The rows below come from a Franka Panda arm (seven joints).
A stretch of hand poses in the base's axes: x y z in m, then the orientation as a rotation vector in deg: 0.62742, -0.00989, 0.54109, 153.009, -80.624, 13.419; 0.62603, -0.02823, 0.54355, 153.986, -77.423, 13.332; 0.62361, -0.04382, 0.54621, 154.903, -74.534, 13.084; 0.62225, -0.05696, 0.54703, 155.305, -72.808, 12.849; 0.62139, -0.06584, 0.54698, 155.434, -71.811, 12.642; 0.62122, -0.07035, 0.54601, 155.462, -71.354, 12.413; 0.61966, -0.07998, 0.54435, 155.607, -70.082, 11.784; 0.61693, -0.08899, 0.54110, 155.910, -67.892, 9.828; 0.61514, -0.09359, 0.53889, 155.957, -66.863, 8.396; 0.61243, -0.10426, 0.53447, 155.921, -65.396, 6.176; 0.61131, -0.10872, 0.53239, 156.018, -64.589, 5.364; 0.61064, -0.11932, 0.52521, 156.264, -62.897, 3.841; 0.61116, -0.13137, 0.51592, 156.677, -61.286, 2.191; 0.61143, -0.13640, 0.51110, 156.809, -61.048, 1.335; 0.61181, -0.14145, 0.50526, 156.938, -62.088, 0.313; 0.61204, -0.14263, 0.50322, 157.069, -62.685, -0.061; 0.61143, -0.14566, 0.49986, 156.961, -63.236, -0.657; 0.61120, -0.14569, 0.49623, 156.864, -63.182, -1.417; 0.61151, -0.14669, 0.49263, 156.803, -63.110, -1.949; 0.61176, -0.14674, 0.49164, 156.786, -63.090, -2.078; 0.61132, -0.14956, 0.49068, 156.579, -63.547, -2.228; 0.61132, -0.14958, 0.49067, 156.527, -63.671, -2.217
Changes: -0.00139, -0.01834, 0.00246, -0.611, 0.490, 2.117; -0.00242, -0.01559, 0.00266, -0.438, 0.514, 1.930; -0.00136, -0.01314, 0.00082, -0.340, 0.399, 1.105; -0.00086, -0.00888, -0.00005, -0.259, 0.305, 0.602; -0.00017, -0.00451, -0.00097, -0.114, 0.234, 0.259; -0.00156, -0.00963, -0.00166, -0.257, 0.623, 0.747; -0.00273, -0.00901, -0.00325, -0.181, 1.602, 1.264; -0.00179, -0.00460, -0.00221, -0.036, 1.103, 0.538; -0.00271, -0.01067, -0.00442, -0.069, 1.714, 0.731; -0.00112, -0.00446, -0.00208, -0.017, 0.647, 0.465; -0.00067, -0.01060, -0.00718, -0.019, 1.225, 1.003; 0.00052, -0.01205, -0.00929, 0.211, 1.231, 0.994; 0.00027, -0.00503, -0.00482, 0.241, 0.545, 0.123; 0.00038, -0.00505, -0.00584, 0.693, 0.402, -0.687; 0.00023, -0.00118, -0.00204, 0.399, 0.077, -0.364; -0.00061, -0.00303, -0.00336, 0.233, 0.299, -0.408; -0.00023, -0.00003, -0.00363, 0.093, 0.514, -0.038; 0.00031, -0.00100, -0.00360, 0.062, 0.364, -0.004; 0.00025, -0.00005, -0.00099, 0.013, 0.089, 0.000; -0.00044, -0.00282, -0.00096, 0.004, 0.072, -0.346; 0.00000, -0.00002, -0.00001, -0.009, -0.014, -0.090
